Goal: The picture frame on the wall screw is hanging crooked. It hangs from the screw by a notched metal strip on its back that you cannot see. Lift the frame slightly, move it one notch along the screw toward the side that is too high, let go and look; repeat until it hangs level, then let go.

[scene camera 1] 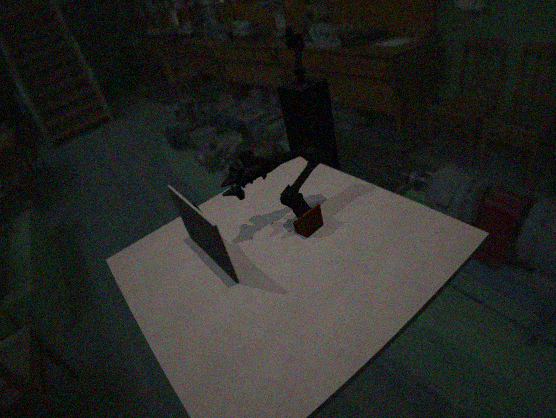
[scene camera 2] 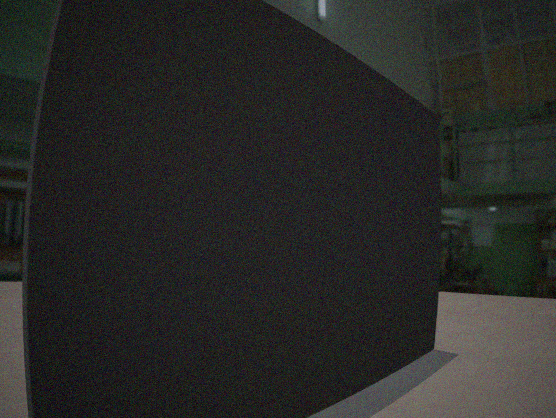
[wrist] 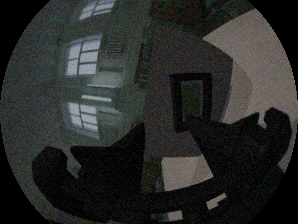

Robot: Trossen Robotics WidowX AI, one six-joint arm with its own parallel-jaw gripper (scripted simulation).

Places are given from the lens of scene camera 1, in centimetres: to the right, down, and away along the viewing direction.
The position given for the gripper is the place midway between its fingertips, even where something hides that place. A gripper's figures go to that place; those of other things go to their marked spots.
gripper [scene camera 1: 221, 191]: -24, -8, 153
wall panel [scene camera 1: 201, 229]: -32, 9, 147
